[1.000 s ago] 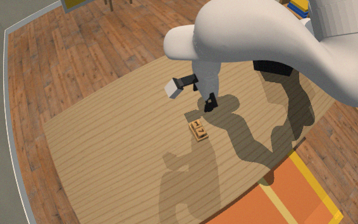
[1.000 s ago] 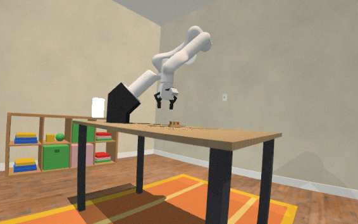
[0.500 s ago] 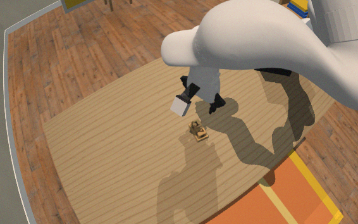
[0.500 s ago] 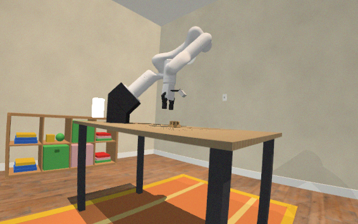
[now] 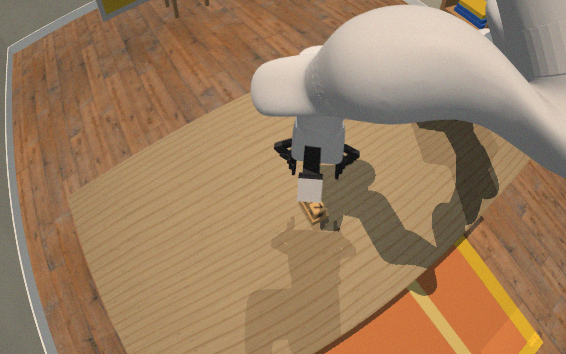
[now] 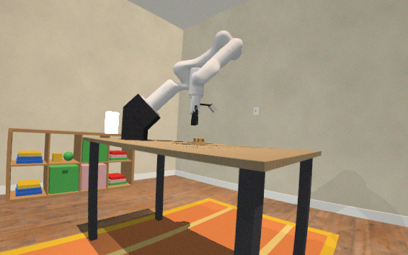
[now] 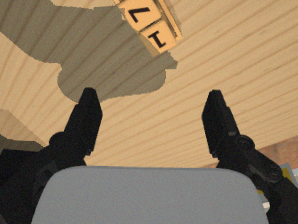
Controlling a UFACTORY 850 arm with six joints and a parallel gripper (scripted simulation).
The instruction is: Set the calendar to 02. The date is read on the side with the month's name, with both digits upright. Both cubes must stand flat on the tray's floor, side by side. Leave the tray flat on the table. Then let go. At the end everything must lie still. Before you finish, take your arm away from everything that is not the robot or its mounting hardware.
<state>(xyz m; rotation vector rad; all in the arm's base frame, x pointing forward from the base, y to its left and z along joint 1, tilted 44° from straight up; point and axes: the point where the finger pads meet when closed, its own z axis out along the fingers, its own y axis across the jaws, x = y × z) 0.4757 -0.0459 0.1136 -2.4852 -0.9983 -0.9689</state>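
Now: the wooden cube 10 mm ahead of my hand, 10 mm to the left of it and 100 mm below it. Also, from my hand: wooden calendar tray (10 mm ahead, 30 mm to the left, 110 mm below).
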